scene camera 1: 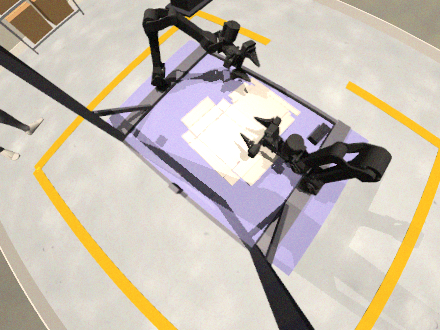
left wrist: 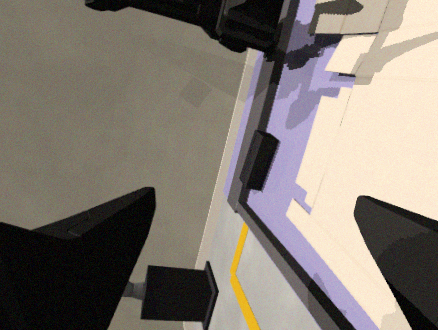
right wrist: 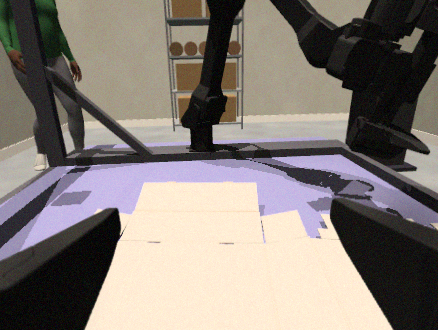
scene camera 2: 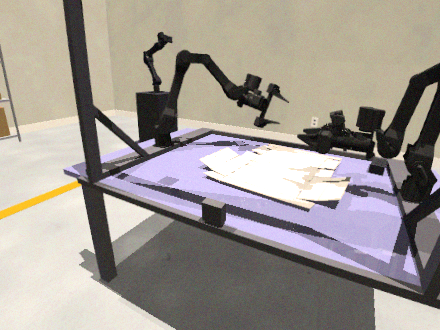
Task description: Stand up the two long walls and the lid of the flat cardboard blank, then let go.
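Pixels of known places: left gripper, fingertip midpoint: [scene camera 1: 254, 74] [left wrist: 256, 201] [scene camera 2: 284, 112]; right gripper, fingertip midpoint: [scene camera 1: 247, 125] [right wrist: 227, 213] [scene camera 2: 300, 133]; left arm's base, origin of the base link: [scene camera 1: 162, 87] [right wrist: 202, 148] [scene camera 2: 162, 145]; right arm's base, origin of the base link: [scene camera 1: 307, 185] [left wrist: 273, 41] [scene camera 2: 413, 198].
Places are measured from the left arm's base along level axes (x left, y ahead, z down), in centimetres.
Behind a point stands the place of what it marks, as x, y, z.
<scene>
The cream cardboard blank [scene camera 1: 225, 132] {-1.1, 46.1, 1.8} [scene camera 2: 265, 175] {-3.4, 47.4, 1.8} [left wrist: 380, 150] {18.2, 56.1, 1.0} [right wrist: 225, 285] {2.0, 44.9, 1.8} lies nearly flat on the purple table top [scene camera 1: 170, 110] {-8.0, 13.6, 1.9} [scene camera 2: 175, 162] {-9.7, 14.1, 1.9} [right wrist: 165, 172] {-8.3, 11.3, 1.9}, its panels and flaps spread out. No long wall or lid stands upright. Some outer flaps look slightly raised in scene camera 2. My left gripper [scene camera 1: 254, 71] {22.1, 45.2, -16.0} [scene camera 2: 283, 112] {22.1, 45.2, -16.0} [left wrist: 256, 201] {22.1, 45.2, -16.0} is open and empty, high above the table's far edge beyond the blank. My right gripper [scene camera 1: 249, 126] {1.2, 56.1, -13.5} [scene camera 2: 302, 137] {1.2, 56.1, -13.5} [right wrist: 227, 213] {1.2, 56.1, -13.5} is open and empty above the blank, its fingers spread level. Shadows cover part of the blank.
A black block [scene camera 1: 318, 133] {24.2, 82.8, -1.5} [scene camera 2: 377, 166] {20.0, 82.7, -1.3} [left wrist: 260, 160] {25.1, 80.9, -0.4} lies near the table's far right corner. A small dark box [scene camera 1: 176, 188] {-36.3, 47.0, -3.8} [scene camera 2: 214, 212] {-38.1, 46.6, -2.0} is on the front edge. Dark frame posts [scene camera 2: 80, 90] {-37.5, 4.0, -25.7} rise at the table's front. A person [right wrist: 60, 100] stands beyond the table.
</scene>
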